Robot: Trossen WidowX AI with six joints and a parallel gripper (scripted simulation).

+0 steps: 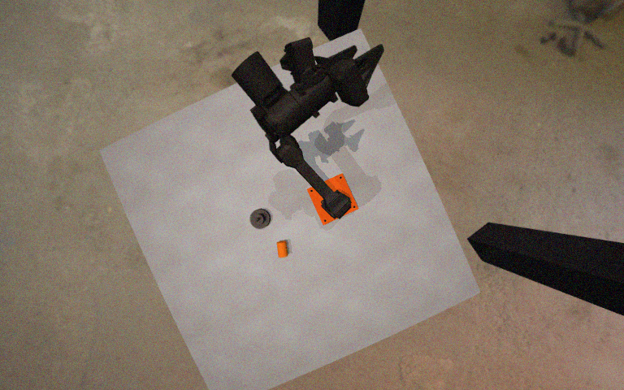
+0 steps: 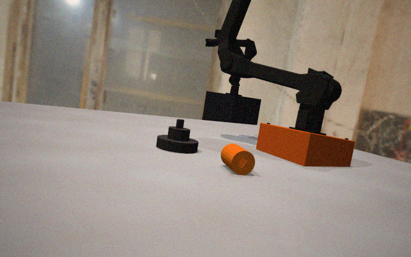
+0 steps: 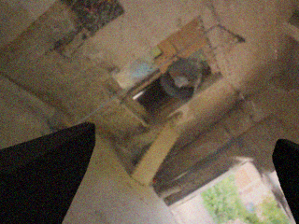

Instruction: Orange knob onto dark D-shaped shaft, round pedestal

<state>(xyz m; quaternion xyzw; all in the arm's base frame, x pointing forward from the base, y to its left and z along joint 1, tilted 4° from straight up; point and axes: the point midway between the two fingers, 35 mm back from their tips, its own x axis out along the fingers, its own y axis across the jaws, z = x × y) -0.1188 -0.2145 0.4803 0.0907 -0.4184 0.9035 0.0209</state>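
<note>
Right now the orange knob is 47 cm ahead of my gripper tip, 26 cm to the left of it and 52 cm below it. From my gripper tip the other things lie so: dark round pedestal 47 cm ahead, 10 cm to the left, 51 cm below.
</note>
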